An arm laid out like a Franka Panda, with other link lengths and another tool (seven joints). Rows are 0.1 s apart.
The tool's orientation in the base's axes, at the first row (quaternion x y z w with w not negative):
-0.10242, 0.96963, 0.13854, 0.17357
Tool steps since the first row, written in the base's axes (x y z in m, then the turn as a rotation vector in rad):
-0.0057, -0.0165, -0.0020, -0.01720, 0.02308, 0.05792
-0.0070, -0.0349, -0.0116, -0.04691, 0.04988, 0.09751
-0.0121, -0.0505, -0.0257, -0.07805, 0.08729, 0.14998
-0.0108, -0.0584, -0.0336, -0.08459, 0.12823, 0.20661
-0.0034, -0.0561, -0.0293, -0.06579, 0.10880, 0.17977
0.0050, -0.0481, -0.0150, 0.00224, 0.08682, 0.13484
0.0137, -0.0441, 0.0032, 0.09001, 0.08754, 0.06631
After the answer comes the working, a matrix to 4 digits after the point.
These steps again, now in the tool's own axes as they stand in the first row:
0.0085, -0.0146, -0.0050, -0.00881, 0.03946, -0.05049
0.0159, -0.0338, -0.0023, 0.00000, 0.08122, -0.08718
0.0281, -0.0505, 0.0041, 0.00383, 0.13633, -0.13269
0.0310, -0.0601, 0.0092, -0.01699, 0.18965, -0.17329
0.0223, -0.0588, 0.0083, -0.02154, 0.16048, -0.14922
0.0081, -0.0500, 0.0004, -0.06434, 0.11255, -0.09444
-0.0071, -0.0441, -0.0121, -0.12008, 0.07559, -0.00539

The tool's axes in the first row as the columns of a matrix, in the base's axes (rounded; the answer above uses it unrounded):
-0.9188, -0.2467, 0.3082
-0.1505, 0.9406, 0.3042
-0.3650, 0.2331, -0.9014

